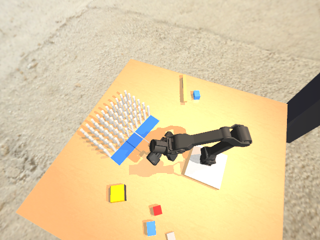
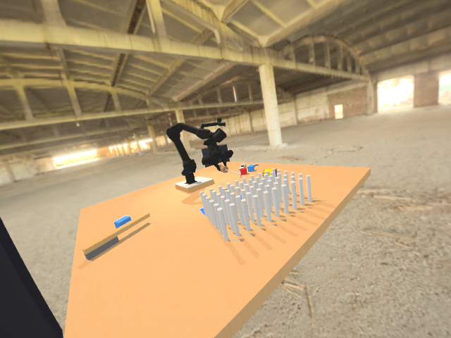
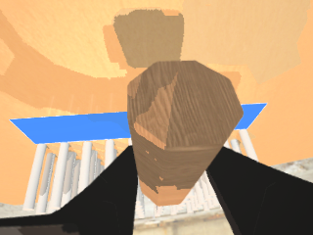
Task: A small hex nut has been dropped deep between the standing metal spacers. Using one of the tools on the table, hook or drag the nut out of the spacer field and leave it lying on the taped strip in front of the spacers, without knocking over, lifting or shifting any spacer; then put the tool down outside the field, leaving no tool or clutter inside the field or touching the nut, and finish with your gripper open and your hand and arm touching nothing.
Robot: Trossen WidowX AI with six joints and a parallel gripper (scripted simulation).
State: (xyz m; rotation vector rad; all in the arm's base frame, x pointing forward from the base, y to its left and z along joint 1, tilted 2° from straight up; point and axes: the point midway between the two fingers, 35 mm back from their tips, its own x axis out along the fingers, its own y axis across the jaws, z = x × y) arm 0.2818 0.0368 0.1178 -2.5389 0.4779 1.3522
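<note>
The blue taped strip lies 15 cm ahead of my gripper tip, 12 cm below it and 8 cm to the right of it. Also, from my gripper tip: hook tool: 9 cm ahead, 4 cm to the right; red block: 29 cm to the left, 10 cm below, 9 cm behind; hex nut: 31 cm ahead, 14 cm to the right, 12 cm below.
</note>
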